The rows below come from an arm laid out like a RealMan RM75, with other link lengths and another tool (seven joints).
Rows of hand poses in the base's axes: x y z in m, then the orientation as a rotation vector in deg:
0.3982, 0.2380, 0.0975, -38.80, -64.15, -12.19
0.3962, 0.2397, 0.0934, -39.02, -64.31, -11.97
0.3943, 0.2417, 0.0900, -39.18, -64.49, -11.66
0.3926, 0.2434, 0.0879, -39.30, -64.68, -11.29
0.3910, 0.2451, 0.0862, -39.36, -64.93, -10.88
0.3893, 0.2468, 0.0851, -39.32, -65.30, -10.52
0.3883, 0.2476, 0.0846, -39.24, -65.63, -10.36
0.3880, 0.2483, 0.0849, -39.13, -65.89, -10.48
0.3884, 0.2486, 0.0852, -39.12, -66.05, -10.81
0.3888, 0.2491, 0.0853, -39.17, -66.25, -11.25
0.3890, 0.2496, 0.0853, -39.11, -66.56, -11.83
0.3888, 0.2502, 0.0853, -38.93, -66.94, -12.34
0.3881, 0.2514, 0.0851, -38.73, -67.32, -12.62
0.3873, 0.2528, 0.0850, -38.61, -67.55, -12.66
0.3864, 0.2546, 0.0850, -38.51, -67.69, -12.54
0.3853, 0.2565, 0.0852, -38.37, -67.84, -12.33
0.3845, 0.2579, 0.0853, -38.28, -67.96, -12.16
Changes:
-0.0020, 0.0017, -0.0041, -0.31, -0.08, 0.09
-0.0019, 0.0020, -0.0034, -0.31, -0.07, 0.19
-0.0017, 0.0017, -0.0021, -0.31, -0.06, 0.26
-0.0016, 0.0017, -0.0017, -0.29, -0.10, 0.34
-0.0017, 0.0017, -0.0011, -0.21, -0.22, 0.38
-0.0010, 0.0008, -0.0005, -0.08, -0.25, 0.24
-0.0003, 0.0007, 0.0003, 0.09, -0.27, 0.04
0.0004, 0.0003, 0.0003, 0.13, -0.25, -0.19
0.0004, 0.0005, 0.0001, 0.13, -0.33, -0.29
0.0002, 0.0005, 0.0000, 0.26, -0.47, -0.31
-0.0002, 0.0006, 0.0000, 0.30, -0.51, -0.18
-0.0007, 0.0012, -0.0002, 0.21, -0.44, 0.00
-0.0008, 0.0014, -0.0001, 0.06, -0.22, 0.09
-0.0009, 0.0018, 0.0000, -0.01, -0.09, 0.17
-0.0011, 0.0019, 0.0002, -0.02, -0.07, 0.26
-0.0008, 0.0014, 0.0001, -0.04, -0.05, 0.20

